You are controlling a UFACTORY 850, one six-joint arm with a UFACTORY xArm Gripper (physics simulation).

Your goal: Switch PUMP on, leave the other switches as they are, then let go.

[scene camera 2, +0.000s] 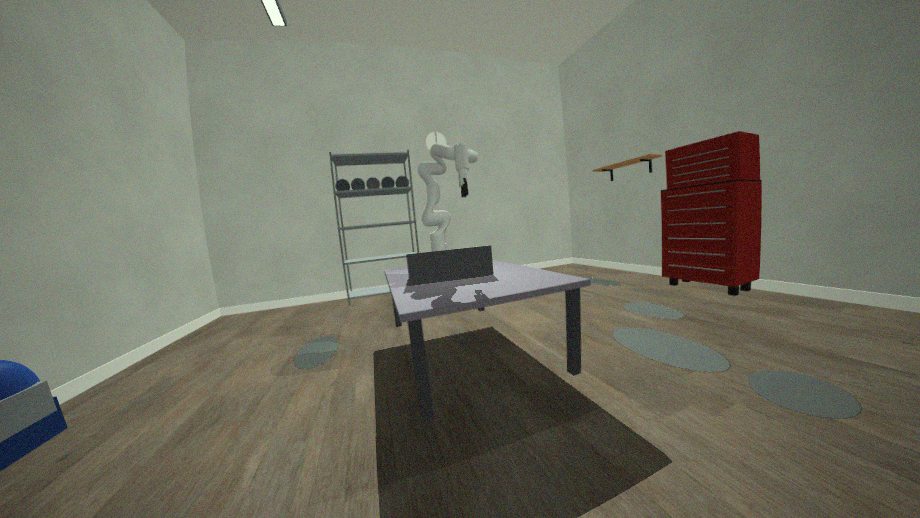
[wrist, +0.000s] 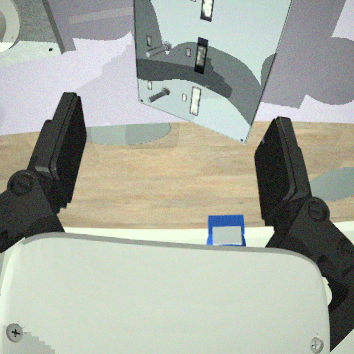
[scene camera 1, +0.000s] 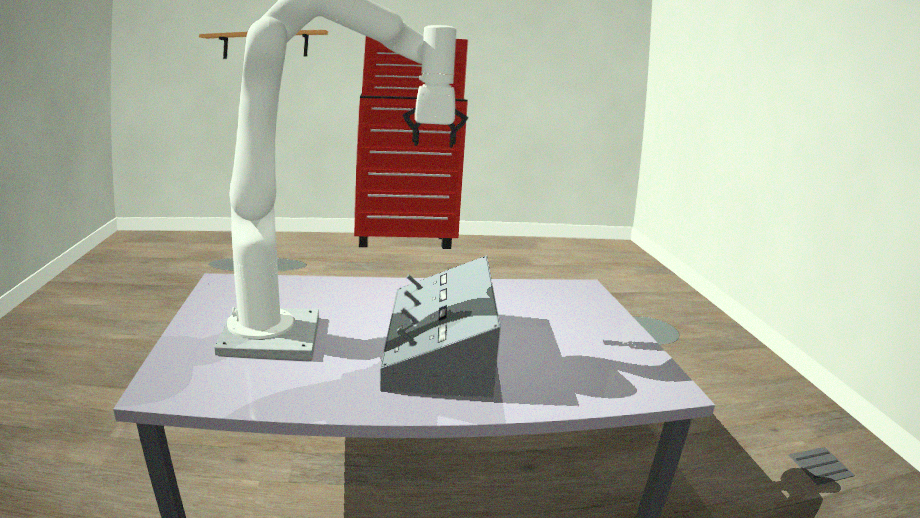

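Note:
A grey switch box with a sloped panel stands on the table. In scene camera 1 it has a row of levers, the back one, two middle ones and the front one, all sticking up and left. Beside them are label plates, too small to read, so I cannot tell which is PUMP. The wrist view shows two levers near the top, beyond the fingertips. My gripper is open and empty, high above the box, touching nothing.
The lilac table carries the box and the arm's base plate. A red tool cabinet stands away from the table. A grey shelf rack stands behind the arm. A wooden wall shelf hangs on the wall.

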